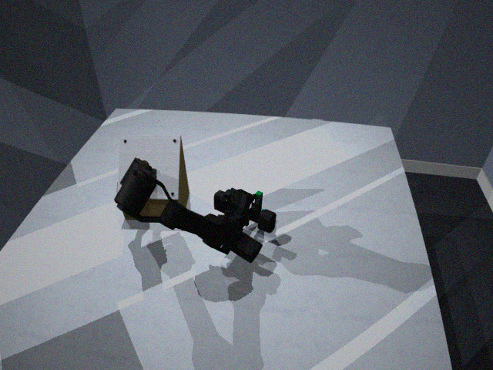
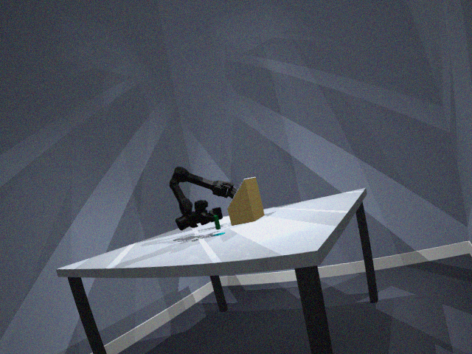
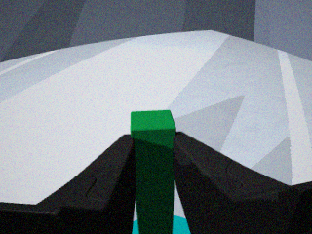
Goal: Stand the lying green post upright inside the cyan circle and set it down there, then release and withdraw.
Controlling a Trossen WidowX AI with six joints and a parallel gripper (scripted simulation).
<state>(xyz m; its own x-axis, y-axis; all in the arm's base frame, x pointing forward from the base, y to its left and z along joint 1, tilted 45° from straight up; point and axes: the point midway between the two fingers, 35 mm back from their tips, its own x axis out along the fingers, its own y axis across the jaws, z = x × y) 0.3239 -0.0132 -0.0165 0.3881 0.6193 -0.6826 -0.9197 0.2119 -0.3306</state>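
The cyan circle lies 80 mm below my gripper tip. Also, from my gripper tip: green post 20 mm below.
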